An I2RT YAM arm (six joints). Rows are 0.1 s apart.
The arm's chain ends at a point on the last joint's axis. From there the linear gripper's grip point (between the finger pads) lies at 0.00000 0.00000 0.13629 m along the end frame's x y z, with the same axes.
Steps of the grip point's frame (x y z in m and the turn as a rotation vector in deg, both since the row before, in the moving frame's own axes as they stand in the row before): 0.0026, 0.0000, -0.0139, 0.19, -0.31, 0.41; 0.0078, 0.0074, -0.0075, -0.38, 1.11, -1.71; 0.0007, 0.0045, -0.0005, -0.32, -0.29, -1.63; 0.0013, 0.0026, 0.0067, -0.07, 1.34, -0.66; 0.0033, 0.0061, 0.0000, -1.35, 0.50, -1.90
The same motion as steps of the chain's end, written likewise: 0.0033, 0.0005, -0.0139, 0.19, -0.31, 0.41; 0.0051, 0.0065, -0.0075, -0.38, 1.11, -1.71; 0.0014, 0.0037, -0.0005, -0.32, -0.29, -1.63; -0.0019, 0.0025, 0.0067, -0.07, 1.34, -0.66; 0.0021, 0.0029, 0.0000, -1.35, 0.50, -1.90
